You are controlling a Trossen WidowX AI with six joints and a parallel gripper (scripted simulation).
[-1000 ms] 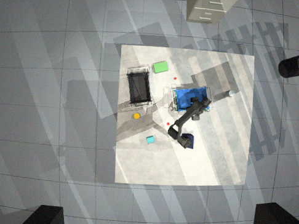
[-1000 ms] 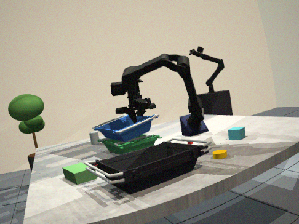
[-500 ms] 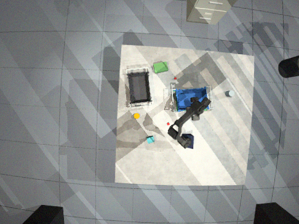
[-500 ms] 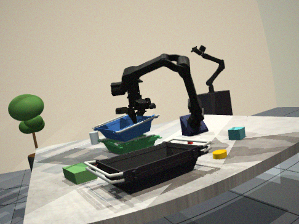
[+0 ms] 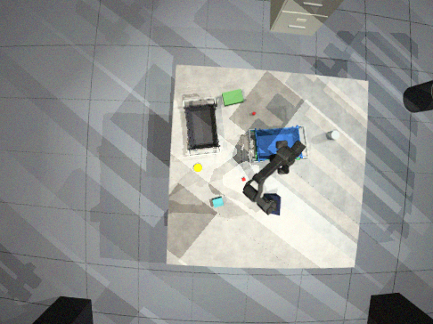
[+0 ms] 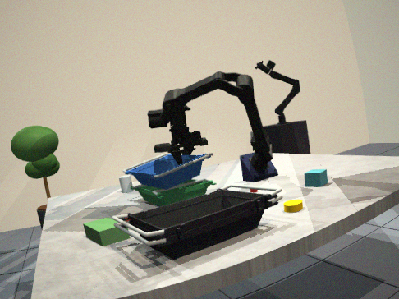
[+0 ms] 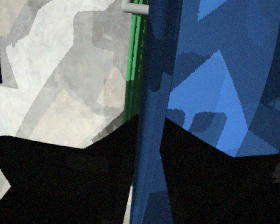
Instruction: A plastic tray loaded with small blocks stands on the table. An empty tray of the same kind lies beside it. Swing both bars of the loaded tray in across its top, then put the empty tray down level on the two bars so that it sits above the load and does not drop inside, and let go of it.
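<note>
Right now my gripper tip is 80 mm short of the blue tray, 10 mm to the right of it and 20 mm below it. Also, from my gripper tip: cyan cube (300 mm behind, 350 mm to the left, 80 mm below); then green block (360 mm ahead, 270 mm to the left, 80 mm below); then grey cylinder (140 mm ahead, 380 mm to the right, 60 mm below).
</note>
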